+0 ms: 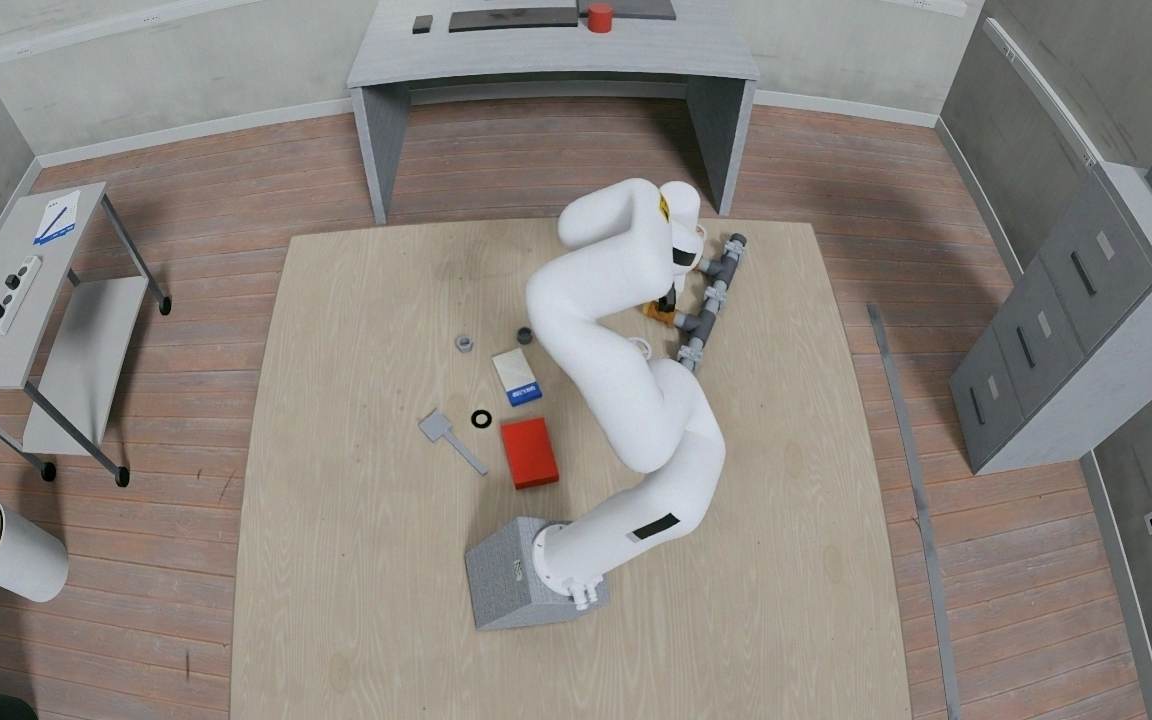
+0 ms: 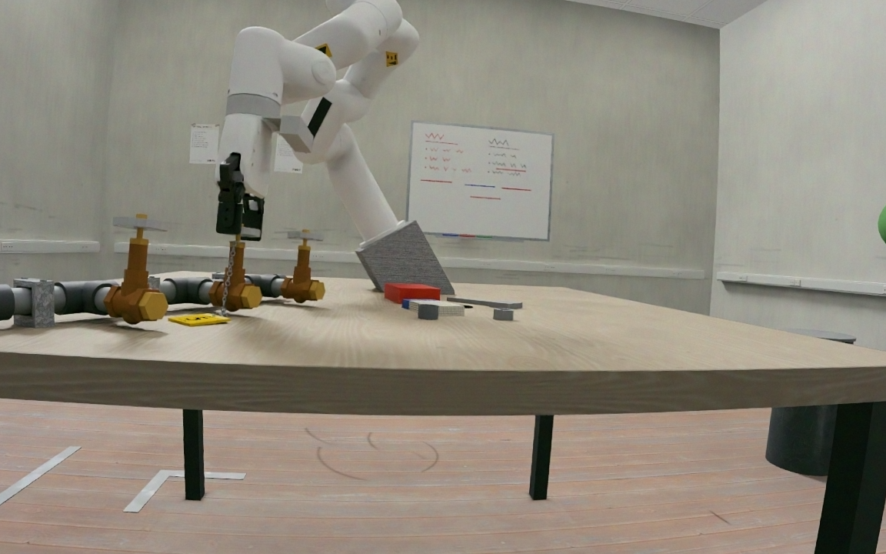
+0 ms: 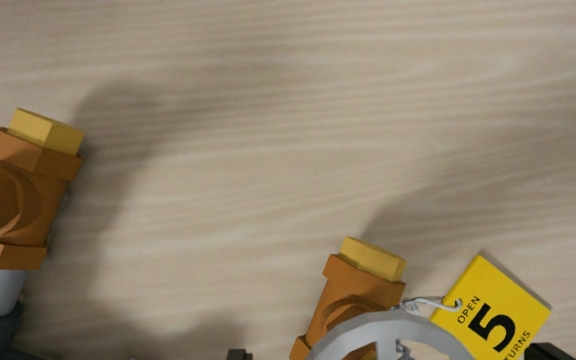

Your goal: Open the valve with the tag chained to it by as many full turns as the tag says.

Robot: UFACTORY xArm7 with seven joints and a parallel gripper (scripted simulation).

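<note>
Now: the yellow tag 11 cm below my hand, 7 cm ahead of it and 3 cm to the right of it. From my hand the other things lie so: blue-and-white box (31 cm to the left, 11 cm below, 7 cm behind); then red block (32 cm to the left, 24 cm behind, 10 cm below); then grey nut (39 cm to the left, 11 cm below, 3 cm ahead).
</note>
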